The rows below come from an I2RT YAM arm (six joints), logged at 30 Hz.
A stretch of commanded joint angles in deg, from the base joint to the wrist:
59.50, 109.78, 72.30, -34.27, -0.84, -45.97
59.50, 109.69, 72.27, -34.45, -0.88, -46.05
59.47, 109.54, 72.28, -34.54, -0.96, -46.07
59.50, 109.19, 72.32, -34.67, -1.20, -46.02
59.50, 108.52, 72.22, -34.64, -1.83, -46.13
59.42, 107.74, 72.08, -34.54, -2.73, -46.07
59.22, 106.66, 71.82, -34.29, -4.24, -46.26
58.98, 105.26, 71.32, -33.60, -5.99, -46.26
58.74, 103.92, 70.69, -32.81, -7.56, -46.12
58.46, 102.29, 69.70, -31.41, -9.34, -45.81
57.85, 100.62, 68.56, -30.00, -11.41, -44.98
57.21, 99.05, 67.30, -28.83, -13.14, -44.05
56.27, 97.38, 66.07, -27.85, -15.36, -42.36
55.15, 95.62, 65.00, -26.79, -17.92, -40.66
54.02, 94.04, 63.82, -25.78, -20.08, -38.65
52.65, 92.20, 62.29, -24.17, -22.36, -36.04
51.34, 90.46, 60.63, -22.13, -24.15, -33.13
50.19, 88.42, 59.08, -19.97, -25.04, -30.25
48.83, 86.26, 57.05, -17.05, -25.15, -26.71
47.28, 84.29, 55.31, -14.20, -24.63, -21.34
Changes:
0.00, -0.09, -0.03, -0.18, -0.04, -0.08
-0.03, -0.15, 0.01, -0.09, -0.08, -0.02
0.03, -0.35, 0.04, -0.13, -0.24, 0.05
0.00, -0.67, -0.10, 0.03, -0.63, -0.11
-0.08, -0.78, -0.14, 0.10, -0.90, 0.06
-0.20, -1.08, -0.26, 0.25, -1.51, -0.19
-0.24, -1.40, -0.50, 0.69, -1.75, 0.00
-0.24, -1.34, -0.63, 0.79, -1.57, 0.14
-0.28, -1.63, -0.99, 1.40, -1.78, 0.31
-0.61, -1.67, -1.14, 1.41, -2.07, 0.83
-0.64, -1.57, -1.26, 1.17, -1.73, 0.93
-0.94, -1.67, -1.23, 0.98, -2.22, 1.69
-1.12, -1.76, -1.07, 1.06, -2.56, 1.70
-1.13, -1.58, -1.18, 1.01, -2.16, 2.01
-1.37, -1.84, -1.53, 1.61, -2.28, 2.61
-1.31, -1.74, -1.66, 2.04, -1.79, 2.91
-1.15, -2.04, -1.55, 2.16, -0.89, 2.88
-1.36, -2.16, -2.03, 2.92, -0.11, 3.54
-1.55, -1.97, -1.74, 2.85, 0.52, 5.37

